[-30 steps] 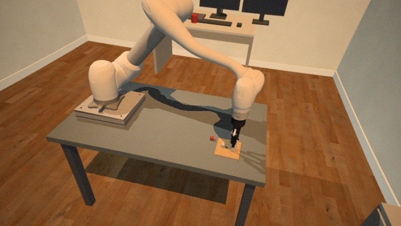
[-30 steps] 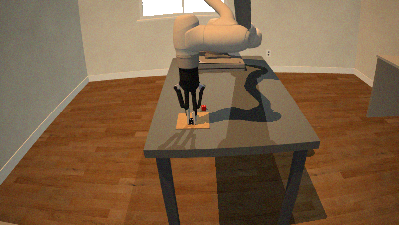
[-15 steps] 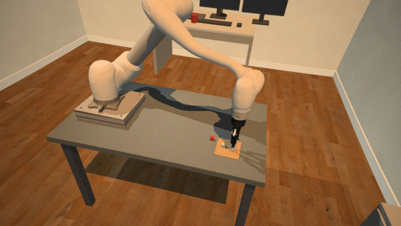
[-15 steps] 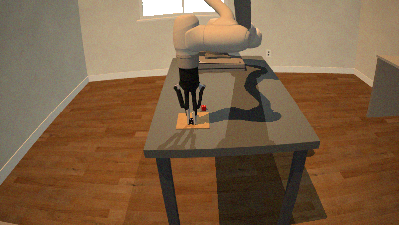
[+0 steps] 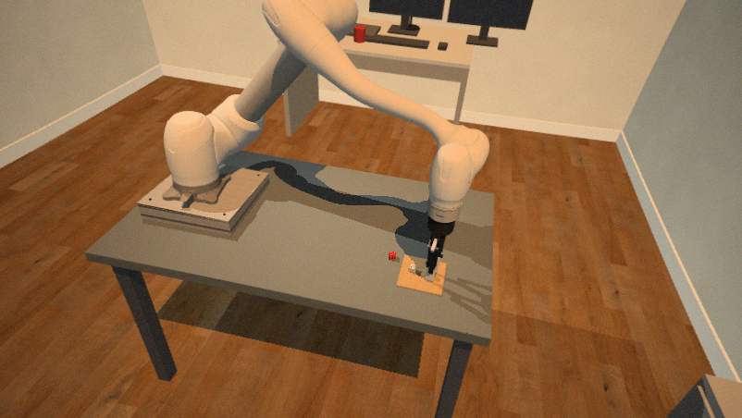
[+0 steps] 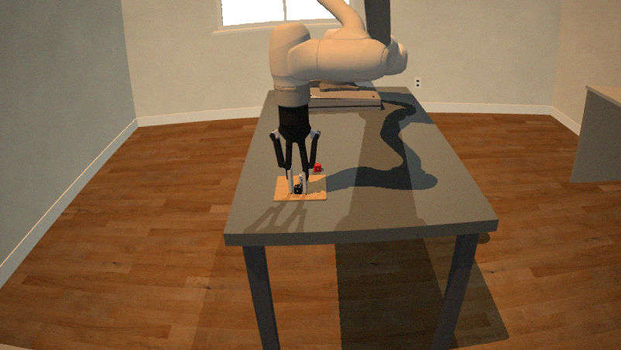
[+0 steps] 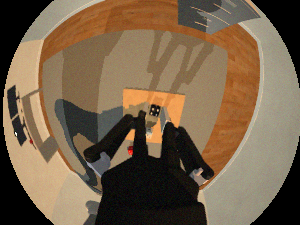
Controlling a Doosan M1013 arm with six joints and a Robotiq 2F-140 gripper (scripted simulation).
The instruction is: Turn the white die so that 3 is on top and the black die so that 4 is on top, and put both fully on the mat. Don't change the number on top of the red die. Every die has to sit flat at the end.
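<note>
Now: hand 30 mm above the black die. The rest, counted from my hand: white die 60 mm behind, 20 mm to the left, 30 mm below; then orange mat 30 mm behind, 10 mm to the left, 40 mm below; then red die 120 mm behind, 80 mm to the left, 30 mm below.
</note>
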